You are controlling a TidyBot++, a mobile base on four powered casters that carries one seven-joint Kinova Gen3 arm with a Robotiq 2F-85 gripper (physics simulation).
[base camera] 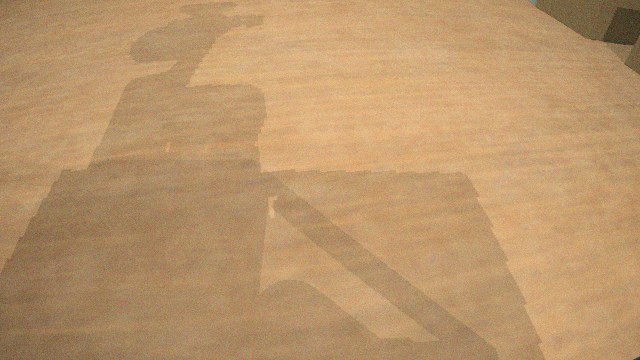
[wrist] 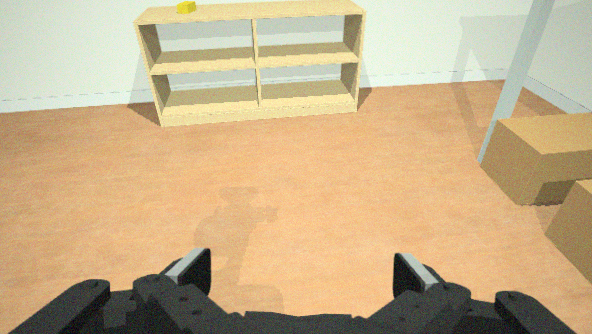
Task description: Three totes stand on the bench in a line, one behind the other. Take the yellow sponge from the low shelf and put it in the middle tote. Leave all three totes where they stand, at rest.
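Frame: origin at the arm's base, x down, y back, z left, level; centimetres.
Seen in the pictures: gripper, fingertip midpoint: (wrist: 301, 270).
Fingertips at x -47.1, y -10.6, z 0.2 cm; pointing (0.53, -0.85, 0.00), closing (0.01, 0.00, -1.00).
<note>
A point is followed by its place in that frame.
The yellow sponge (wrist: 186, 7) @[x -24.5, y -193.8, z 65.4 cm] is a small yellow block on the top board of the low wooden shelf (wrist: 305, 64) @[x 6.5, y -193.1, z 1.7 cm], left of its middle, at the top of the wrist view. The shelf stands against the far wall and has four openings. My gripper (wrist: 301, 270) @[x -47.1, y -10.6, z 0.2 cm] is open and holds nothing; it is in the air above the floor, far from the sponge. The three totes and a bench top do not show in either view.
Cardboard-brown boxes (wrist: 530, 165) @[x 19.9, y -113.9, z -90.6 cm] (base camera: 570, 17) @[x 36.4, y -121.5, z -89.3 cm] stand on the floor at the right, beside a slanting pale grey post (wrist: 515, 82) @[x -4.4, y -141.1, z -88.9 cm]. The robot's shadow lies on the wooden floor (base camera: 375, 100) @[x 39.7, y -64.5, z -11.9 cm] (wrist: 350, 165) @[x 39.6, y -140.1, z -21.6 cm]. A pale wall (wrist: 425, 40) @[x 7.6, y -247.2, z -82.0 cm] stands behind the shelf.
</note>
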